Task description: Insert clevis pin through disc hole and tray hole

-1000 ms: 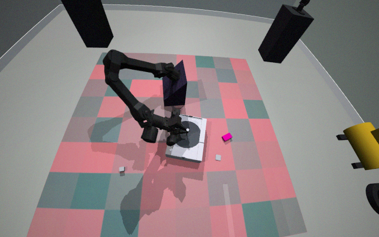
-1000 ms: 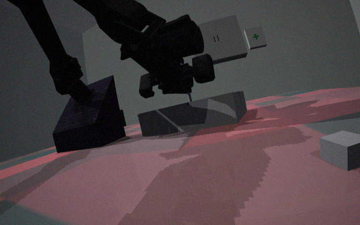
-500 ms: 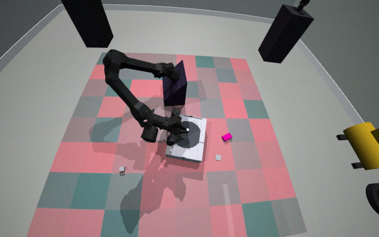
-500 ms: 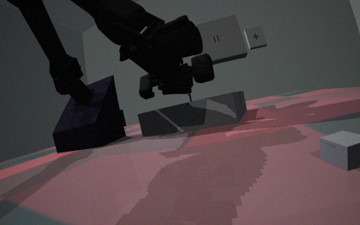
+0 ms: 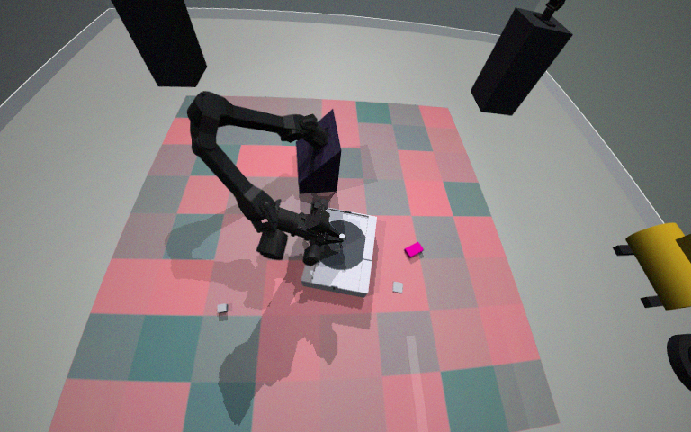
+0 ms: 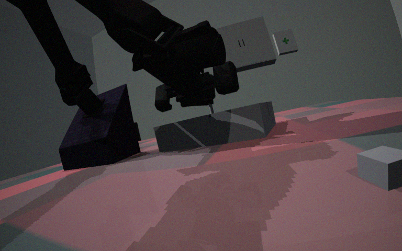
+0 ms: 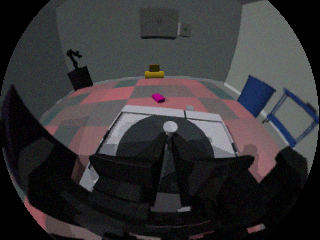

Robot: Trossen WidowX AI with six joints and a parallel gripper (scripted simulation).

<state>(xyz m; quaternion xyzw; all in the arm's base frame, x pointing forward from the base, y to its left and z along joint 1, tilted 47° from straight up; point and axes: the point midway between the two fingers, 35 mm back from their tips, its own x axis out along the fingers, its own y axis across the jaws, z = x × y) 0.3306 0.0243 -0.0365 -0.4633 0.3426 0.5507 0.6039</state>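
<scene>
Right now my gripper tip is 1 cm short of the steel tray and 4 cm above it. The rest, counted from my gripper tip: dark aluminium disc (3 cm below); steel clevis pin (1 cm below); grey cube (18 cm ahead, 33 cm to the right, 8 cm below).
</scene>
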